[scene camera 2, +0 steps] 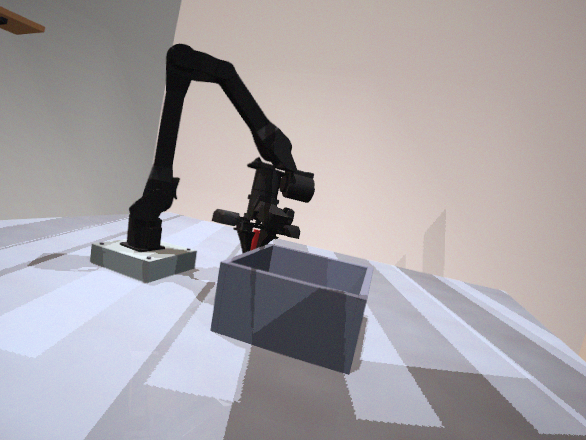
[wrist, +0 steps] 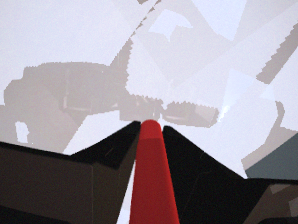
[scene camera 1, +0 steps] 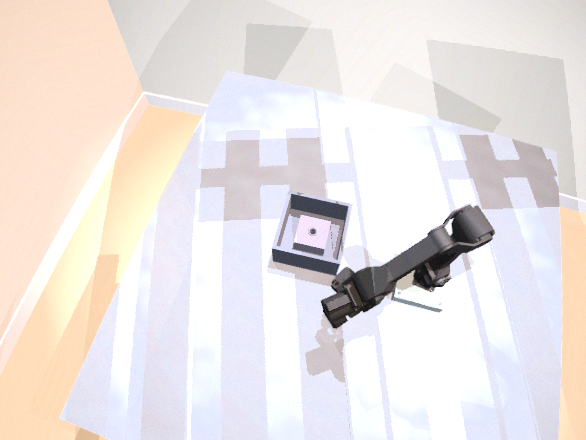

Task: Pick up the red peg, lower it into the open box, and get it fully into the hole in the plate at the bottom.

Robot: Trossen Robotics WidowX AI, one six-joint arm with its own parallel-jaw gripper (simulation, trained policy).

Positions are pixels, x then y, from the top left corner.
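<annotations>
There's a grey box you'd find in scene camera 2 (310, 307) and again in scene camera 1 (296, 204), but the box is out of frame in the wrist view. Then there's a pale plate, which I can see in scene camera 1 (311, 236). Scene camera 2 misses the plate, since it's hidden by the grey box, and in the wrist view the plate is out of frame.
</annotations>
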